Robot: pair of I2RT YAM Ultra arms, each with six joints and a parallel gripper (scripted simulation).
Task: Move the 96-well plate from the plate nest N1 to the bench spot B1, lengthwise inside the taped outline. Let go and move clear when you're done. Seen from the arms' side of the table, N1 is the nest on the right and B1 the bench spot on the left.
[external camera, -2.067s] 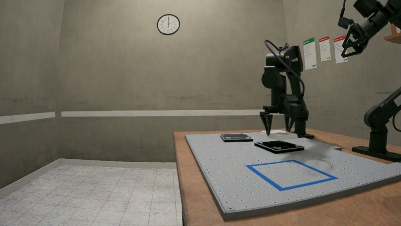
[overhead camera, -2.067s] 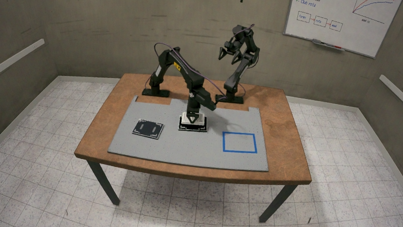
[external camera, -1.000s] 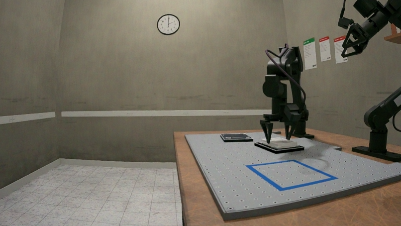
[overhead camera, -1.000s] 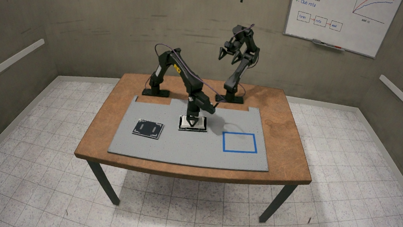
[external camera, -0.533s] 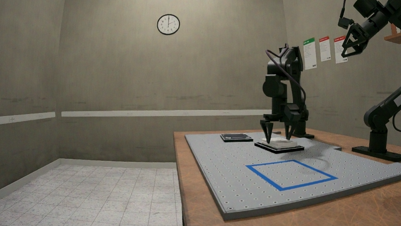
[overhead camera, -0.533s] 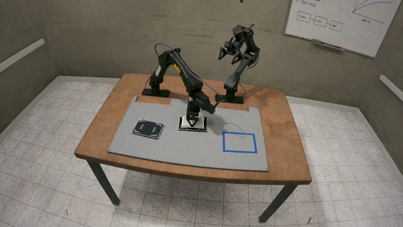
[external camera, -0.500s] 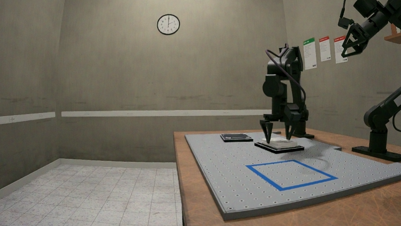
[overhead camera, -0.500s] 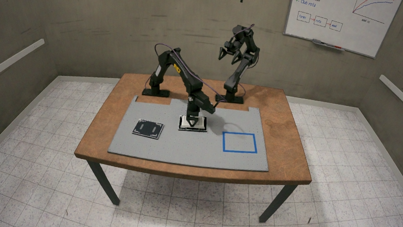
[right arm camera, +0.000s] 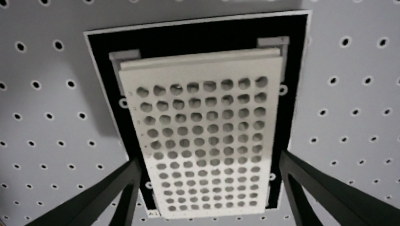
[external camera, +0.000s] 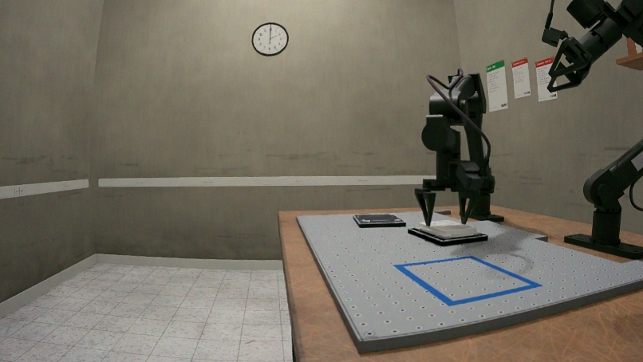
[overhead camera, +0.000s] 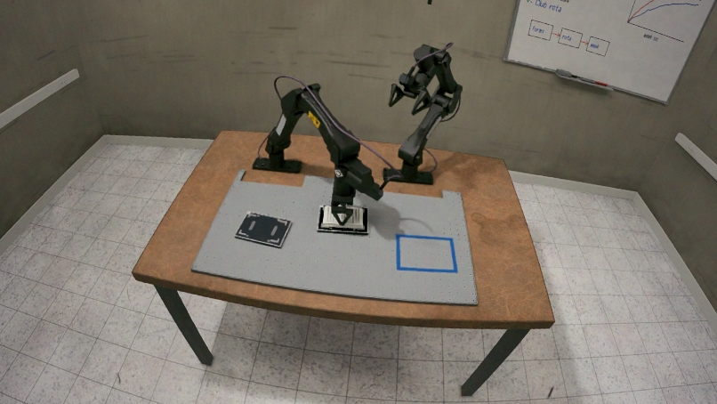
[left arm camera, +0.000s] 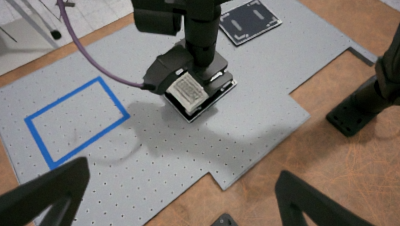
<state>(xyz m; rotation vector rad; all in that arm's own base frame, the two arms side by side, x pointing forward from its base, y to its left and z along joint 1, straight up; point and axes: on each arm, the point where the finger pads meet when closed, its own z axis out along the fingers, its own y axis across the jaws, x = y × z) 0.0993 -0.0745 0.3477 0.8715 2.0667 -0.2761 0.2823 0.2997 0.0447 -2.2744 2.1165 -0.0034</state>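
Now: right hand 20 mm above the white 96-well plate.
Now: left hand 190 mm short of the white 96-well plate, 160 mm to the left of it and 320 mm above it.
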